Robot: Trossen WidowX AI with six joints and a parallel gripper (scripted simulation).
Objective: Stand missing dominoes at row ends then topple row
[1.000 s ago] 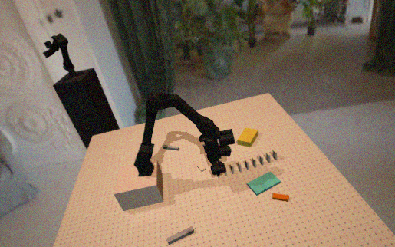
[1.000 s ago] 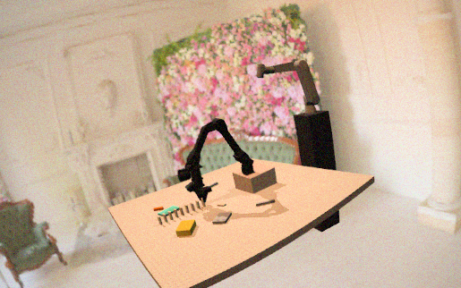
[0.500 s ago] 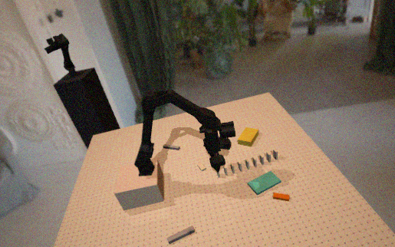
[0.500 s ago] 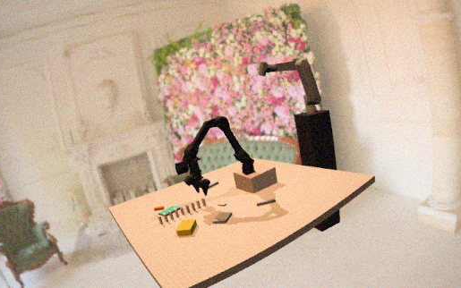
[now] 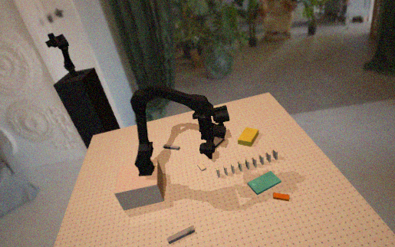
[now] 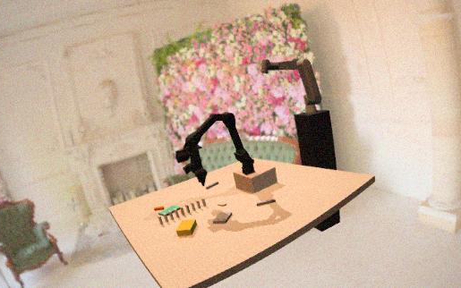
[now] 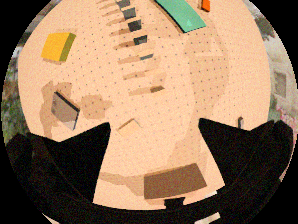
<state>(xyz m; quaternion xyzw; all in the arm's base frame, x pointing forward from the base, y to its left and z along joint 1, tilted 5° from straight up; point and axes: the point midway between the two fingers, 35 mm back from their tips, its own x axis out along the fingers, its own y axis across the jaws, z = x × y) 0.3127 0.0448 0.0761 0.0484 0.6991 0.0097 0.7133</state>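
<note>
Now: the grey plate 1 cm behind my gripper tip, 24 cm to the left of it and 13 cm below it. From my gripper tip the other things lie so: orange block (28 cm ahead, 18 cm to the right, 13 cm below); yellow block (18 cm ahead, 25 cm to the left, 12 cm below); teal tile (22 cm ahead, 9 cm to the right, 13 cm below).
</note>
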